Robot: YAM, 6 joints.
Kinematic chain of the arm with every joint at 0, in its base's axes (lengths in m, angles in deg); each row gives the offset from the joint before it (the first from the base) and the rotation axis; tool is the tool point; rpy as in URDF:
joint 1: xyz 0 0 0.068 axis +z
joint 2: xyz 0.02 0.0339 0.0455 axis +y
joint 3: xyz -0.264 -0.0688 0 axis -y
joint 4: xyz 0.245 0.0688 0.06 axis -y
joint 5: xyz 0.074 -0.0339 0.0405 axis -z
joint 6: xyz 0.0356 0 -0.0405 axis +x
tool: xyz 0 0 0 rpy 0 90 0
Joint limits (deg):
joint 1: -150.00..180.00
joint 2: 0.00..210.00
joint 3: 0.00..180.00
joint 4: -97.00..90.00
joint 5: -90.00..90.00
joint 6: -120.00..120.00
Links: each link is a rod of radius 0.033 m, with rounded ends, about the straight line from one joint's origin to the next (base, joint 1, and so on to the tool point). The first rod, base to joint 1, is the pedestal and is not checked.
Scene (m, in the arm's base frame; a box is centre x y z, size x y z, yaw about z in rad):
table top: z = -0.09
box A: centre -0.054 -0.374 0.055 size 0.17 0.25 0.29 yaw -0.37
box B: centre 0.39 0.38 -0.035 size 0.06 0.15 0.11 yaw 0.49
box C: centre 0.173 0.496 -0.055 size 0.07 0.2 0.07 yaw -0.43
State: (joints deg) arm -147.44 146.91 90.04 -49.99 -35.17 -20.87
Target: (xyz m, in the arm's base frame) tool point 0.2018 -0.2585 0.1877
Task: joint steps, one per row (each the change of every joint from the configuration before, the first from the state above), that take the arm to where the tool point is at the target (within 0.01 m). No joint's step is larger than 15 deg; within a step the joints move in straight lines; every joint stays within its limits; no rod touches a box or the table.
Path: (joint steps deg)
1: 10.23 -14.73 7.16 2.28 -7.63 2.31
2: 10.24 -14.73 7.16 2.28 -7.63 2.31
3: 10.23 -14.73 7.16 2.29 -7.62 2.30
4: 12.22 8.70 -1.51 -0.59 -2.35 3.33
5: 12.21 8.70 -1.52 -0.59 -2.35 3.33
6: 12.22 8.71 -1.51 -0.59 -2.35 3.32
7: 12.22 8.70 -1.51 -0.59 -2.34 3.33
8: 12.21 8.70 -1.51 -0.58 -2.35 3.32
9: -0.21 -12.48 -8.93 -7.57 8.85 -7.85
10: -0.21 -12.47 -8.94 -7.57 8.85 -7.85
11: -0.21 -12.48 -8.93 -7.57 8.85 -7.85

